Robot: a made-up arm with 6 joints. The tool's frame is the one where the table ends. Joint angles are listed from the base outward.
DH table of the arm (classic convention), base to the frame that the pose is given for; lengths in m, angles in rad. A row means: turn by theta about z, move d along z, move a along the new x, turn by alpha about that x. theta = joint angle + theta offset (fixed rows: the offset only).
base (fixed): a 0.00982; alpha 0; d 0; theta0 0.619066
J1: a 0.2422; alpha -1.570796; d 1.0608; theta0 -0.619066
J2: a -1.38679; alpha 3.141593; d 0; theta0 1.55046
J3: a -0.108; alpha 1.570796; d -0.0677; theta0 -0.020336
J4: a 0.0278; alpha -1.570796; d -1.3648; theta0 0
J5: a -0.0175; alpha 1.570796; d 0.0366; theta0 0
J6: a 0.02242; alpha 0; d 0; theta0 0.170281
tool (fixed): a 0; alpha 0; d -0.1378; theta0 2.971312
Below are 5 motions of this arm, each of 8 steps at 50 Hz.
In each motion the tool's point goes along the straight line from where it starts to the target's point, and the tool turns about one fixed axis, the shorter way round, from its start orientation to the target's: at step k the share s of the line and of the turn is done. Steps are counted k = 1, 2, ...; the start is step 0. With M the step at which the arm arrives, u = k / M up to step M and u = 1 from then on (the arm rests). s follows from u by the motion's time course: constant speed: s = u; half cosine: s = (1 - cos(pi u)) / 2; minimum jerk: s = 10 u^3 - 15 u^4 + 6 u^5.
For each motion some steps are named. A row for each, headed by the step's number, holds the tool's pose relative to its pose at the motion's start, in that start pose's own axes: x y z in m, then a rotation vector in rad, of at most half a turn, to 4 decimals.
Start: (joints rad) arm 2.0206 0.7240 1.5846 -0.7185 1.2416 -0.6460
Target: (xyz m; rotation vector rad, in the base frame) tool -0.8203 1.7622 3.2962 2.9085 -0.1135 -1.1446
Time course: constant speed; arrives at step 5
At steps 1, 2, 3, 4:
1: -0.0006 -0.0014 0.0010 -0.0021 0.0066 0.0074
2: -0.0011 -0.0029 0.0019 -0.0042 0.0131 0.0149
3: -0.0017 -0.0043 0.0029 -0.0062 0.0197 0.0223
4: -0.0023 -0.0058 0.0038 -0.0083 0.0263 0.0297

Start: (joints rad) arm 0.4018 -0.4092 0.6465 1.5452 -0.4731 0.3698
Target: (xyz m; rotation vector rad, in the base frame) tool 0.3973 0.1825 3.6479 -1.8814 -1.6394 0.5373
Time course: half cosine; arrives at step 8
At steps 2, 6, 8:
2: 0.0153 0.0200 -0.0035 0.0070 -0.0125 0.0150
6: 0.0892 0.1165 -0.0205 0.0408 -0.0728 0.0873
8: 0.1045 0.1365 -0.0240 0.0478 -0.0853 0.1023

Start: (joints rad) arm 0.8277 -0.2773 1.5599 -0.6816 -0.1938 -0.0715
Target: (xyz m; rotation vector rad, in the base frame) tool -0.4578 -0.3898 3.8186 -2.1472 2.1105 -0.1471
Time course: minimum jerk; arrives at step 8
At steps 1, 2, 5, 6, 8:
1: 0.0001 0.0001 0.0000 -0.0001 -0.0003 -0.0003
2: 0.0008 0.0009 0.0003 -0.0009 -0.0021 -0.0023
5: 0.0055 0.0061 0.0021 -0.0061 -0.0148 -0.0158
6: 0.0068 0.0075 0.0026 -0.0075 -0.0184 -0.0195
8: 0.0076 0.0084 0.0029 -0.0084 -0.0205 -0.0218

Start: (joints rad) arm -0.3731 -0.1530 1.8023 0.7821 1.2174 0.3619
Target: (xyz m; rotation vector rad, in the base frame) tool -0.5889 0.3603 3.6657 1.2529 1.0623 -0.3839
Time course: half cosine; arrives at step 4
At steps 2, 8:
2: 0.0057 0.0160 0.0121 0.0043 -0.0112 -0.0058
8: 0.0113 0.0320 0.0242 0.0086 -0.0223 -0.0116

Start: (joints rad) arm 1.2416 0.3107 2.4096 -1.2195 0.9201 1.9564
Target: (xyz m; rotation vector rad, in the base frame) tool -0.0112 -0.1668 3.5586 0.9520 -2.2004 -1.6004
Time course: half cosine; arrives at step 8
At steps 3, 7, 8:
3: 0.0052 -0.0041 0.0015 -0.0093 0.0056 -0.0106
7: 0.0163 -0.0128 0.0046 -0.0290 0.0174 -0.0331
8: 0.0170 -0.0133 0.0048 -0.0301 0.0181 -0.0344

